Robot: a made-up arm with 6 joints. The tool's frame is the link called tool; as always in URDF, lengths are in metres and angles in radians.
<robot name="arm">
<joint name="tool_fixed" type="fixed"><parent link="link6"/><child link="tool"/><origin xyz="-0.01 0 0.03" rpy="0 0 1.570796"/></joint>
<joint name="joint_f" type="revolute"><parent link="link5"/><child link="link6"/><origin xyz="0.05 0.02 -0.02" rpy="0 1.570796 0"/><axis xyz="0 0 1"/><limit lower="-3.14" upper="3.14"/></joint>
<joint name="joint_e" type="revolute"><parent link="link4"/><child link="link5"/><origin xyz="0 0.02 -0.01" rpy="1.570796 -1.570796 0"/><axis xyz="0 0 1"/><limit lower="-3.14" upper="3.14"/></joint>
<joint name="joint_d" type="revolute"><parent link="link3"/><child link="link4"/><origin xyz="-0.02 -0.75 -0.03" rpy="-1.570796 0 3.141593"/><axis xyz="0 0 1"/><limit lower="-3.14" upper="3.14"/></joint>
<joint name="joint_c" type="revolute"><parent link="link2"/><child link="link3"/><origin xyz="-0.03 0.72 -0.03" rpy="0 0 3.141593"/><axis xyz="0 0 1"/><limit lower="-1.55" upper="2.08"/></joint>
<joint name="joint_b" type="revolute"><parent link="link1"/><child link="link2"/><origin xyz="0.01 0.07 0.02" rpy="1.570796 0 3.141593"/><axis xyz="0 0 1"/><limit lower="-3.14" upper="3.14"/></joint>
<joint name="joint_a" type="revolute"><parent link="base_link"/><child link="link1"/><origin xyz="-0.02 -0.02 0.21"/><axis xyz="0 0 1"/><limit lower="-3.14" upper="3.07"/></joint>
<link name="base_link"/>
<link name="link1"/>
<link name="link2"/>
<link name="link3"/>
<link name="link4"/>
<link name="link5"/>
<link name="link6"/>
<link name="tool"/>
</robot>
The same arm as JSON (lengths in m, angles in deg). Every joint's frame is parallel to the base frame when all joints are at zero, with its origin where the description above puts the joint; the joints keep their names.
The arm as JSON. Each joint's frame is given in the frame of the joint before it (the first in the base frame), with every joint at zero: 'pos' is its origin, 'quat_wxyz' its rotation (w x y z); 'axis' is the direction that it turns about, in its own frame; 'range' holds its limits. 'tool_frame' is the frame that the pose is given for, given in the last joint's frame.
{"length_unit": "m", "angle_unit": "deg", "joints": [{"joint": "joint_a", "pos": [-0.02, -0.02, 0.21], "quat_wxyz": [1.0, 0.0, 0.0, 0.0], "axis": "+z", "range": [-179.91, 175.9]}, {"joint": "joint_b", "pos": [0.01, 0.07, 0.02], "quat_wxyz": [1.0, 0.0, 0.0, 0.0], "axis": "+y", "range": [-179.91, 179.91]}, {"joint": "joint_c", "pos": [0.03, -0.03, 0.72], "quat_wxyz": [1.0, 0.0, 0.0, 0.0], "axis": "+y", "range": [-88.81, 119.18]}, {"joint": "joint_d", "pos": [-0.02, -0.03, 0.75], "quat_wxyz": [1.0, 0.0, 0.0, 0.0], "axis": "+z", "range": [-179.91, 179.91]}, {"joint": "joint_e", "pos": [0.0, -0.02, -0.01], "quat_wxyz": [1.0, 0.0, 0.0, 0.0], "axis": "+y", "range": [-179.91, 179.91]}, {"joint": "joint_f", "pos": [0.02, -0.02, 0.05], "quat_wxyz": [1.0, 0.0, 0.0, 0.0], "axis": "+z", "range": [-179.91, 179.91]}], "tool_frame": {"pos": [0.0, 0.01, 0.03], "quat_wxyz": [1.0, 0.0, 0.0, 0.0]}}
